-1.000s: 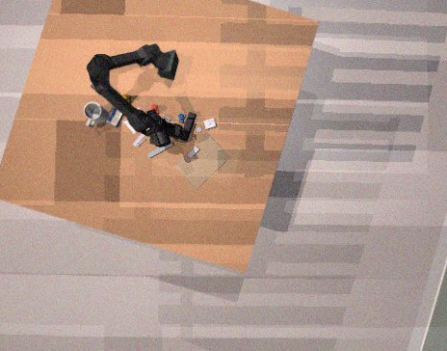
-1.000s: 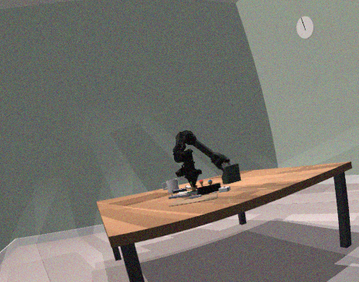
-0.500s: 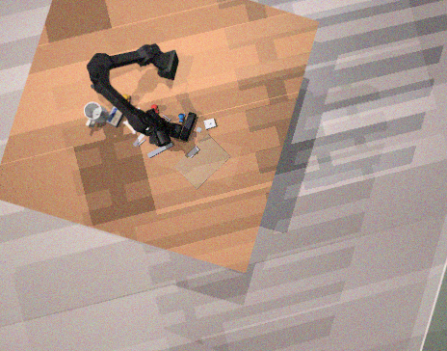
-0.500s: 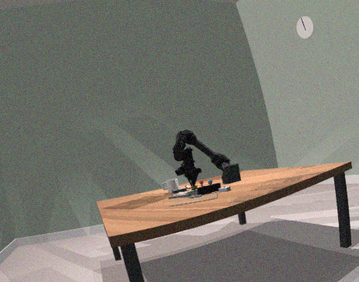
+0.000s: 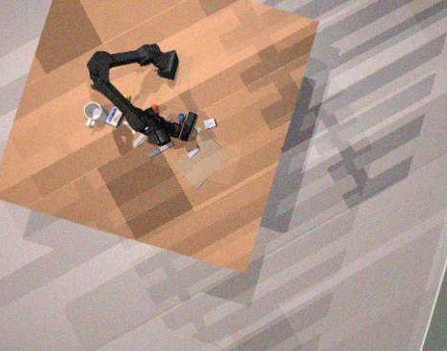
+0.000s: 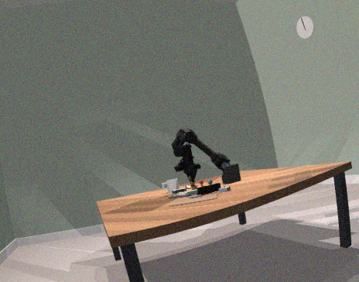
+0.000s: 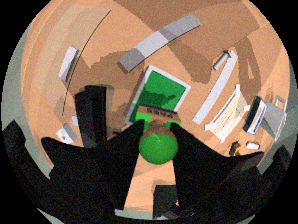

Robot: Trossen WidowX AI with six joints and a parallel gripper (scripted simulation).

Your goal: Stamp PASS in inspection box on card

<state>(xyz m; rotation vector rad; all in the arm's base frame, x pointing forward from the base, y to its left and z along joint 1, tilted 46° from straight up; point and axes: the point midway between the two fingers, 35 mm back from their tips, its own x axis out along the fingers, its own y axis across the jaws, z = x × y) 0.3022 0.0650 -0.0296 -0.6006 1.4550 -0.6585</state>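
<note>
My gripper tip is 20 mm past the white card, 150 mm to the left of it and 70 mm above it. From my gripper tip the other things lie so: black bar: 50 mm behind, 100 mm to the left, 50 mm below; then green ink pad: 60 mm below; then blue-knobbed stamp: 80 mm behind, 60 mm to the left, 50 mm below.
</note>
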